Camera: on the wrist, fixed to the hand. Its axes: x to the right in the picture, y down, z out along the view.
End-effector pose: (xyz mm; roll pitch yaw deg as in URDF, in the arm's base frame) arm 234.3 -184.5 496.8 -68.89 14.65 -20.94
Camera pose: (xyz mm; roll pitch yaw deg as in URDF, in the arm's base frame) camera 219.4 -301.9 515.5 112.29 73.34 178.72
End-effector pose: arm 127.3 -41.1 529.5 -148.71 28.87 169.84
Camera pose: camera 51.3 -32.0 621.7 154.27 3.54 76.65
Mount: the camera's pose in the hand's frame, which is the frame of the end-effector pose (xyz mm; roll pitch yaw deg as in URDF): 22.4 -64.9 -98.2 3.83 26.64 91.21
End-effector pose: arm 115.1 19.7 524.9 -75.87 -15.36 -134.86
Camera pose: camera 28.4 90.1 568.4 -126.94 71.12 -176.89
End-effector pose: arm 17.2 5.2 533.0 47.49 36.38 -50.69
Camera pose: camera 7.8 61.7 427.8 41.28 -17.32 27.47
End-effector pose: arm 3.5 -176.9 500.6 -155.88 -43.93 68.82
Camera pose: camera -37.6 -230.1 599.8 -132.74 -1.07 -23.71
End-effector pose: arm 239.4 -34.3 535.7 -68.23 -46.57 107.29
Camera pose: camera 350.0 -1.9 568.4 -91.40 44.31 100.47
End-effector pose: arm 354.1 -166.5 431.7 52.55 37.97 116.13
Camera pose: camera 341.9 -229.0 330.2 43.93 -20.85 -169.63
